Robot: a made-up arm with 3 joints. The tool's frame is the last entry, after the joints. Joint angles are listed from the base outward.
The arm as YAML. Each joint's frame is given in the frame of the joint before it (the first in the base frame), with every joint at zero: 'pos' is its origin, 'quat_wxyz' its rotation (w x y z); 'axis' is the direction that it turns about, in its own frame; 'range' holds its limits. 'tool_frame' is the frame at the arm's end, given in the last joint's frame.
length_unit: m
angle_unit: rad
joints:
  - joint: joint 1
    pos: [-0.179, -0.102, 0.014]
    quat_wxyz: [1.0, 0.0, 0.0, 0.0]
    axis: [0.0, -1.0, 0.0]
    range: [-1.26, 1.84]
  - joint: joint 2
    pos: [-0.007, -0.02, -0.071]
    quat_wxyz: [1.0, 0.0, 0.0, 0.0]
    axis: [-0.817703, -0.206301, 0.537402]
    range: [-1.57, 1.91]
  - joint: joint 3
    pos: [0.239, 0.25, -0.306]
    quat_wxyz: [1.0, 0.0, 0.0, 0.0]
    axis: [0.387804, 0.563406, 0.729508]
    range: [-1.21, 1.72]
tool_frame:
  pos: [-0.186, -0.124, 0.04]
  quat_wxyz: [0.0, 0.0, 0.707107, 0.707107]
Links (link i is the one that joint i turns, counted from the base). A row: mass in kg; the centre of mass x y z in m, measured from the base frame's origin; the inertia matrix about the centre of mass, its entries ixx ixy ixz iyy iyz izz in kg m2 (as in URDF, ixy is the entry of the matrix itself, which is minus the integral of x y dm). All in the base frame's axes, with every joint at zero. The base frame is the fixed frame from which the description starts. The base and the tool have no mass.
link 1: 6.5; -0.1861 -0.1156 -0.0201; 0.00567 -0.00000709 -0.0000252 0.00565 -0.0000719 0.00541
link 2: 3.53; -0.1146 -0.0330 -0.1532; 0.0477 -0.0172 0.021 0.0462 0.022 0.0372
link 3: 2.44; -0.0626 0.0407 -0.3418; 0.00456 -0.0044 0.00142 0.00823 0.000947 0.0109
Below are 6 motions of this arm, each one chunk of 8 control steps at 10 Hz.
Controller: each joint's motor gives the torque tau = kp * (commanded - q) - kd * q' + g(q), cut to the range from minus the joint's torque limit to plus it. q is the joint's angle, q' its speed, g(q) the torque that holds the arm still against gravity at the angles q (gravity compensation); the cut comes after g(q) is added. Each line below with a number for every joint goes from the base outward.
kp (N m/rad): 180 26 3.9
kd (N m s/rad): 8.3 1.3 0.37
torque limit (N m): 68 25 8.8
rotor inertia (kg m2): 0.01 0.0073 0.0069
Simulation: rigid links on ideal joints. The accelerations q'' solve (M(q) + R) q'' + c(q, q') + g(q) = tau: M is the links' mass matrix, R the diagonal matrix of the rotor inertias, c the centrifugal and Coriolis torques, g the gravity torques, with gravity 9.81 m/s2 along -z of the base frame. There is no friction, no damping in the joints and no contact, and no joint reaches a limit. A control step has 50 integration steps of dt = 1/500 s. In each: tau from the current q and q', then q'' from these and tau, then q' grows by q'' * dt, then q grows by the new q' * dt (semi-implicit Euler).
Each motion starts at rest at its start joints. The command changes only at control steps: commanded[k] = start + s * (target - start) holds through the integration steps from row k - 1 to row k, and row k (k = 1, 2, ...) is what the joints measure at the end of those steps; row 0 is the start. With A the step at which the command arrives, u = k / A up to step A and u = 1 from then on. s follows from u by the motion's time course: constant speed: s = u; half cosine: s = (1 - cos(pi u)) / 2; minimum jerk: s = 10 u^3 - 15 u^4 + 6 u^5; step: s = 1 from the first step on.
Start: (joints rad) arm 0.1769 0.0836 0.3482
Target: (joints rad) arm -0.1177 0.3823 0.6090
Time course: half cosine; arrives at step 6
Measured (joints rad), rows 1 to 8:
1: 0.1610 0.0918 0.3673
2: 0.1104 0.1366 0.4150
3: 0.0323 0.2256 0.4729
4: -0.0479 0.3195 0.5225
5: -0.1050 0.3795 0.5503
6: -0.1253 0.3959 0.5535
7: -0.1216 0.3852 0.5594
8: -0.1170 0.3770 0.5859

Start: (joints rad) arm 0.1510 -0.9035 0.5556
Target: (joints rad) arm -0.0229 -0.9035 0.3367
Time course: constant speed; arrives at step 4
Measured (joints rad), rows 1 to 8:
1: 0.1159 -0.9177 0.5444
2: 0.0674 -0.9014 0.4950
3: 0.0198 -0.8873 0.4330
4: -0.0231 -0.8889 0.3708
5: -0.0292 -0.8822 0.3214
6: -0.0240 -0.9007 0.3119
7: -0.0206 -0.9131 0.3171
8: -0.0215 -0.9096 0.3244

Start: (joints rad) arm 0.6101 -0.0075 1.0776
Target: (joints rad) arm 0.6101 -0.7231 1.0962
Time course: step
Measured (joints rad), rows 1 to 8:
1: 0.5654 -0.5612 1.1787
2: 0.6379 -0.8211 1.0983
3: 0.6411 -0.8180 1.0691
4: 0.6078 -0.7221 1.0735
5: 0.5964 -0.6844 1.0848
6: 0.6061 -0.7102 1.0932
7: 0.6143 -0.7341 1.0999
8: 0.6133 -0.7321 1.1029

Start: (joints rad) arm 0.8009 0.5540 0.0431
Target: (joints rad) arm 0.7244 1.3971 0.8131
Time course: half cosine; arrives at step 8
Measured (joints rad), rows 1 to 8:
1: 0.7981 0.5732 0.0479
2: 0.7881 0.6487 0.0736
3: 0.7712 0.7913 0.1400
4: 0.7542 0.9709 0.2565
5: 0.7431 1.1448 0.4192
6: 0.7374 1.2873 0.6056
7: 0.7344 1.3829 0.7739
8: 0.7333 1.4169 0.8811

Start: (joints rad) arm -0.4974 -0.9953 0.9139
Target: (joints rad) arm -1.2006 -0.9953 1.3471
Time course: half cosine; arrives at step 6
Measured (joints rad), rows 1 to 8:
1: -0.5354 -1.0143 0.9310
2: -0.6540 -1.0314 0.9887
3: -0.8354 -1.0082 1.1069
4: -1.0254 -0.9670 1.2659
5: -1.1670 -0.9400 1.3805
6: -1.2212 -0.9341 1.3910
7: -1.2116 -0.9650 1.3475
8: -1.1961 -1.0079 1.3248

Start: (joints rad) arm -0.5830 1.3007 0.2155
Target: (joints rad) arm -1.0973 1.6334 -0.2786
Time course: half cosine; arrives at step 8
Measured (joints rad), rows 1 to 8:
1: -0.5998 1.3177 0.2260
2: -0.6517 1.3622 0.2347
3: -0.7345 1.4180 0.2005
4: -0.8360 1.4731 0.1038
5: -0.9398 1.5231 -0.0420
6: -1.0285 1.5638 -0.1991
7: -1.0875 1.5906 -0.3237
8: -1.1076 1.6005 -0.3869

